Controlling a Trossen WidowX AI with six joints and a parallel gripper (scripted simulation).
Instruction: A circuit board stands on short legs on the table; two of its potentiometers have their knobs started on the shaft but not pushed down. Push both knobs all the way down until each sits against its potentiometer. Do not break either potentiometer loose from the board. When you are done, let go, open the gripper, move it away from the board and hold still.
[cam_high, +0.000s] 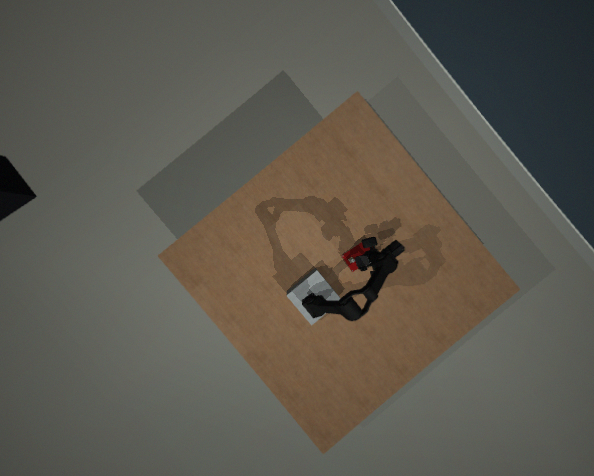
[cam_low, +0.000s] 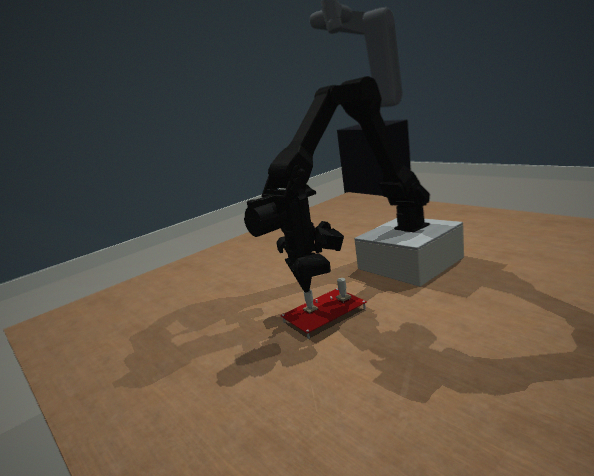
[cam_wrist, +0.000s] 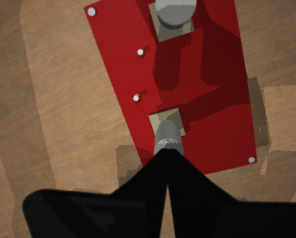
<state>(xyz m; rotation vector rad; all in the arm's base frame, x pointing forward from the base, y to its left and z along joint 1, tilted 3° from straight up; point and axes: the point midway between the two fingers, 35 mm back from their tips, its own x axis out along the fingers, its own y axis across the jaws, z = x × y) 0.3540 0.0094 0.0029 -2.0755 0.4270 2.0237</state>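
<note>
Right now the knob is 10 mm below my gripper tip.
</note>
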